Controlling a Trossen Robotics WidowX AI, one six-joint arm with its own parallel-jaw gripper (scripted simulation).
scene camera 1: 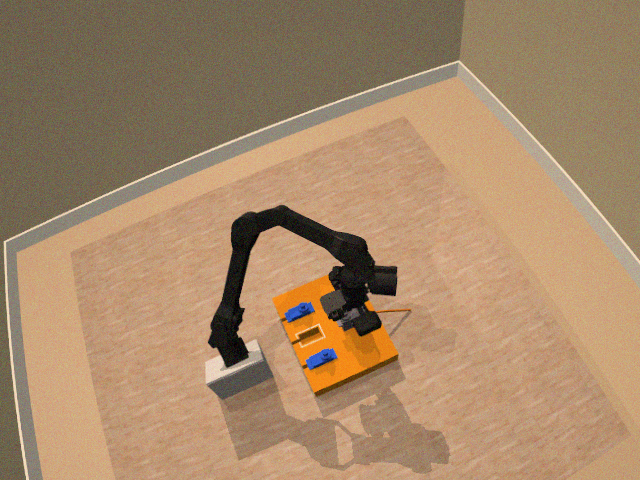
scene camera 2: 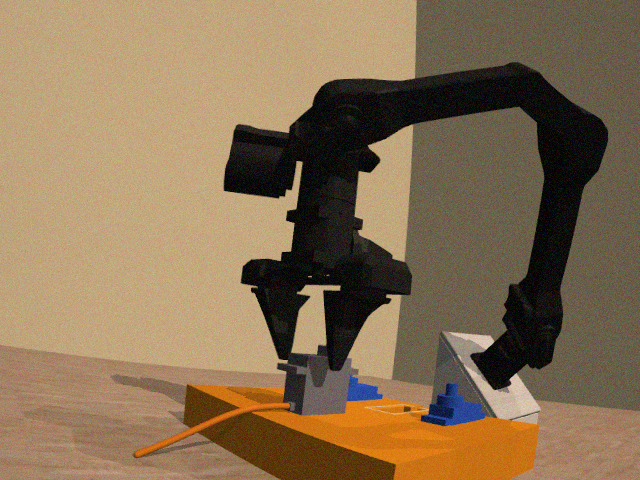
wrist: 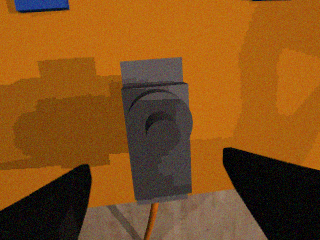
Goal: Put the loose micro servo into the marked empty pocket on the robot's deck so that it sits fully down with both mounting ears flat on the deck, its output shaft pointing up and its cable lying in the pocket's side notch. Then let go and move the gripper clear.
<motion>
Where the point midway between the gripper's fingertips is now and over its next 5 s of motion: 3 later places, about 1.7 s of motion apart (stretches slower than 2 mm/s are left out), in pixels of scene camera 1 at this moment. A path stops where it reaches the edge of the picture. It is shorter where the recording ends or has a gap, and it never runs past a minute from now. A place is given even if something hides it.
My gripper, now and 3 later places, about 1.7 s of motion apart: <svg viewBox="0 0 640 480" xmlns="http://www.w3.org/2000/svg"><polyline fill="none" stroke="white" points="355,313 340,309 302,329 304,336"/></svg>
</motion>
